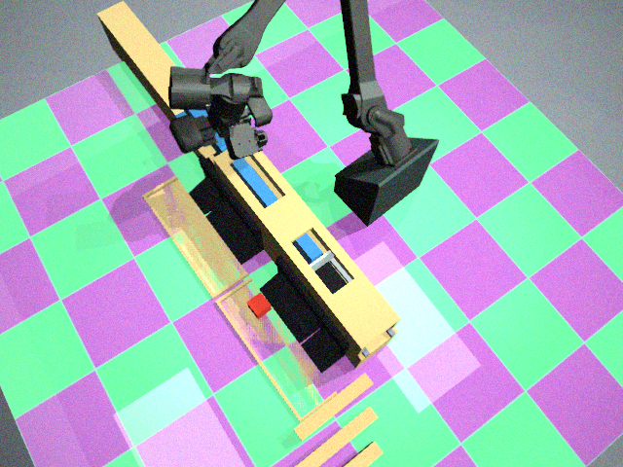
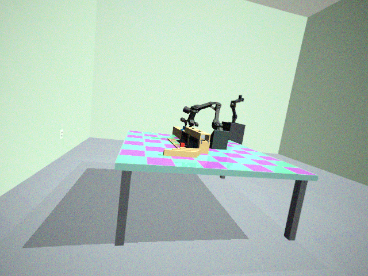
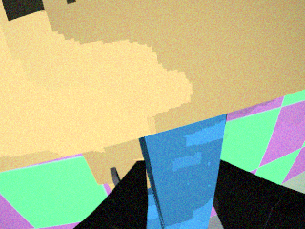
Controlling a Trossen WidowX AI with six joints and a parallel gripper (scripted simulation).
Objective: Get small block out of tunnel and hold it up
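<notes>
My gripper tip is now 5 cm above the tan covered tunnel, 3 cm to the right of it and 2 cm short of it. From my gripper tip the other things lie so: small red block 29 cm to the left, 14 cm ahead, 11 cm below.
</notes>
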